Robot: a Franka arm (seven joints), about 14 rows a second.
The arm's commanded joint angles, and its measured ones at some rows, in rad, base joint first. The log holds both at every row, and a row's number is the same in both.
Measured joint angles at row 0:
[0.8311, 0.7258, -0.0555, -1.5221, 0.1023, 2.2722, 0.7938]
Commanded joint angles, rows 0 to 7:
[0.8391, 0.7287, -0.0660, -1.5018, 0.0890, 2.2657, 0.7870]
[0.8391, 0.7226, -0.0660, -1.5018, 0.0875, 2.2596, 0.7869]
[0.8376, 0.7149, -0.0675, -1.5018, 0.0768, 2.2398, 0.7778]
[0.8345, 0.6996, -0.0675, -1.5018, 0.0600, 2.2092, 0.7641]
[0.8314, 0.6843, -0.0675, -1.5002, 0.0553, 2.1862, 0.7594]
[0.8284, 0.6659, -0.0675, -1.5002, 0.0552, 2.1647, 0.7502]
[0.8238, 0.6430, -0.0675, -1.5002, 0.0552, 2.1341, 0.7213]
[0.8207, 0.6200, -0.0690, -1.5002, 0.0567, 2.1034, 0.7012]
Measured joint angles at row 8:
[0.8286, 0.6735, -0.0676, -1.5039, 0.0667, 2.1752, 0.7382]
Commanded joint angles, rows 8 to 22:
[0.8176, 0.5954, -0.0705, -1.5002, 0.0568, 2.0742, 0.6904]
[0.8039, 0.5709, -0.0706, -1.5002, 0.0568, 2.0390, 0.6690]
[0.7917, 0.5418, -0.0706, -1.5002, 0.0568, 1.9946, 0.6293]
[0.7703, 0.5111, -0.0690, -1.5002, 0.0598, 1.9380, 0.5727]
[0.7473, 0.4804, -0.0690, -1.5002, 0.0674, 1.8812, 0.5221]
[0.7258, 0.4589, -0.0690, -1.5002, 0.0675, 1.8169, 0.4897]
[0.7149, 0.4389, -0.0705, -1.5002, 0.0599, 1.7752, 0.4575]
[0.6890, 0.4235, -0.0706, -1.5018, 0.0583, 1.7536, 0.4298]
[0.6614, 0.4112, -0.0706, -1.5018, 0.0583, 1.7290, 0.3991]
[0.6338, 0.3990, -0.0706, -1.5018, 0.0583, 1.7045, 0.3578]
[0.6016, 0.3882, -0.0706, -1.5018, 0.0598, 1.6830, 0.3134]
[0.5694, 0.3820, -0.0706, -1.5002, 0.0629, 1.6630, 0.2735]
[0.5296, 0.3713, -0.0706, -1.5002, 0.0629, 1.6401, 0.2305]
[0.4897, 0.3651, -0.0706, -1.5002, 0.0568, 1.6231, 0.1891]
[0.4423, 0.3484, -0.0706, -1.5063, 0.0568, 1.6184, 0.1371]
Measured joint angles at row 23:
[0.5161, 0.3872, -0.0813, -1.4921, 0.0641, 1.6510, 0.2136]
